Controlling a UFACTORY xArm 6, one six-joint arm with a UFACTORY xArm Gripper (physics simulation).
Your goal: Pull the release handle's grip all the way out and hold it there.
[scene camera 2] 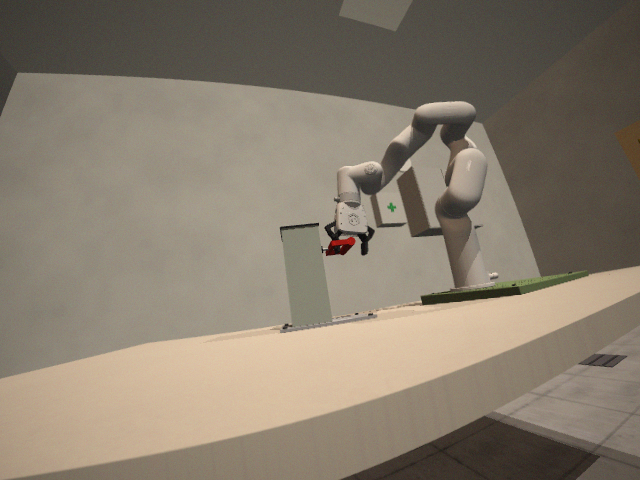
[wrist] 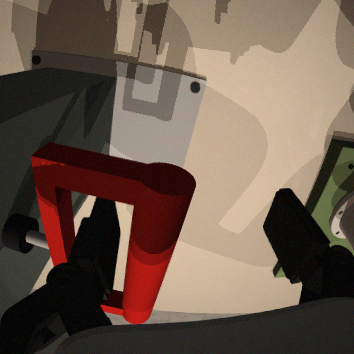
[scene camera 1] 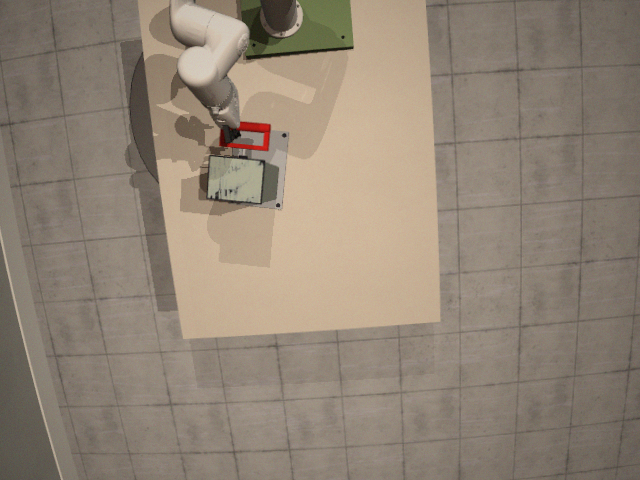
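Note:
The release handle is a red rectangular frame with a thick round grip bar on the side away from the box. A short metal shaft joins it to the grey-green box. My gripper points down at the handle and is open wide. In the wrist view one finger shows in the frame's opening and the other stands well outside the grip bar, which lies between them, nearer the first. Contact cannot be told.
The box stands on a grey bolted plate on the beige table, near its left edge in scene camera 1. The arm's green base plate lies on the table beyond the handle. Wall cabinets hang behind the arm.

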